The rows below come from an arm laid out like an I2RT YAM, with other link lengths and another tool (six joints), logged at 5 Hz.
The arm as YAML. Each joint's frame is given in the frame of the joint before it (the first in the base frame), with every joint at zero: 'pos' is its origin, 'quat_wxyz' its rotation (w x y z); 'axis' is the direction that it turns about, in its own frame. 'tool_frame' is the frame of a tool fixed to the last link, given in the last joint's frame.
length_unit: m
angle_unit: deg
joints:
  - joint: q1
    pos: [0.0, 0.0, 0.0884]
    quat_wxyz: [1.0, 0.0, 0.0, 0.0]
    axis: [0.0, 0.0, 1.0]
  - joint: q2
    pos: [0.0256, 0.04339, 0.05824]
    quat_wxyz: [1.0, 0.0, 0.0, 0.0]
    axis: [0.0, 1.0, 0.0]
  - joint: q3
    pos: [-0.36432, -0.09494, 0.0]
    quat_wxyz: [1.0, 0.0, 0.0, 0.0]
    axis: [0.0, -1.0, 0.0]
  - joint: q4
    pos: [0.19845, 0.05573, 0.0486]
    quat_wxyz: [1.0, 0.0, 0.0, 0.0]
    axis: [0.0, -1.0, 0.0]
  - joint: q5
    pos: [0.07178, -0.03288, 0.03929]
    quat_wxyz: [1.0, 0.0, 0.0, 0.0]
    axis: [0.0, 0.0, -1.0]
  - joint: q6
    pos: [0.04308, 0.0, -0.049]
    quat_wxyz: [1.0, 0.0, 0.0, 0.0]
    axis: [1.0, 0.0, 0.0]
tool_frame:
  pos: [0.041, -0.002, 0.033]
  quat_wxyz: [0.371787, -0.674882, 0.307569, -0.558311]
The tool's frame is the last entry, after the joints.
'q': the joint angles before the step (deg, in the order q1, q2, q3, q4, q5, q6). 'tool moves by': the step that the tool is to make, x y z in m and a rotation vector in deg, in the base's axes. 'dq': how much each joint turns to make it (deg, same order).
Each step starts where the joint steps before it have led.
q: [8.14 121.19 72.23 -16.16 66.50 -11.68]
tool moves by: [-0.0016 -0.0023 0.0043 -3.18 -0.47 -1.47]
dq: [0.02 0.00 0.00 0.02 3.54 -0.01]
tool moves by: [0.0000 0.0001 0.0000 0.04 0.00 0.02]
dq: [0.01 -0.01 0.01 -0.03 -0.04 0.02]
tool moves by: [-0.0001 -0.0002 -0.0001 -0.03 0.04 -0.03]
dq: [-0.02 0.01 -0.02 -0.01 0.03 -0.01]
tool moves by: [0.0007 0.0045 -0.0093 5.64 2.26 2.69]
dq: [0.01 -0.01 0.01 -1.40 -6.48 -0.07]
